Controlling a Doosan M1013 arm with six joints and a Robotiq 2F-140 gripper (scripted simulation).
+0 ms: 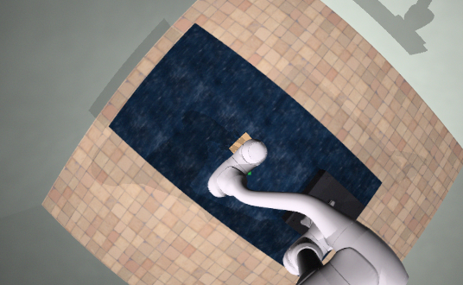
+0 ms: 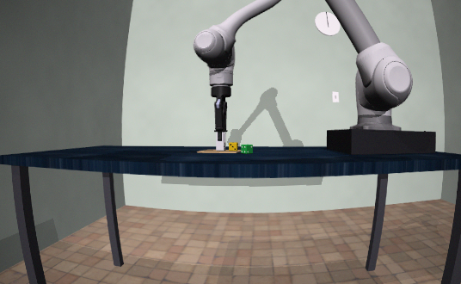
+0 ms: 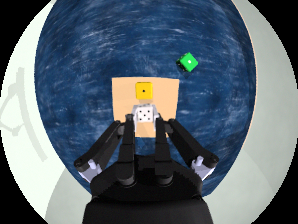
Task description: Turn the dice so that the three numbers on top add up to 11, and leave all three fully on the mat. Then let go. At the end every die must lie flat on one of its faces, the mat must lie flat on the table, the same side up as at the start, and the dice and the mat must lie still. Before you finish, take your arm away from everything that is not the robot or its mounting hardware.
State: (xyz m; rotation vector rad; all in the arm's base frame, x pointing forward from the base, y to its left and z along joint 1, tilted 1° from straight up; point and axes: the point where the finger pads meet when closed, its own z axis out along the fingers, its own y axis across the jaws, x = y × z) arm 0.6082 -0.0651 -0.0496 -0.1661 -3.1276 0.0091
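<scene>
The white die lies 20 mm below my hand. Round my hand: green die (100 mm to the left, 90 mm behind, 20 mm below); then yellow die (50 mm behind, 20 mm below); then tan mat (40 mm below).
</scene>
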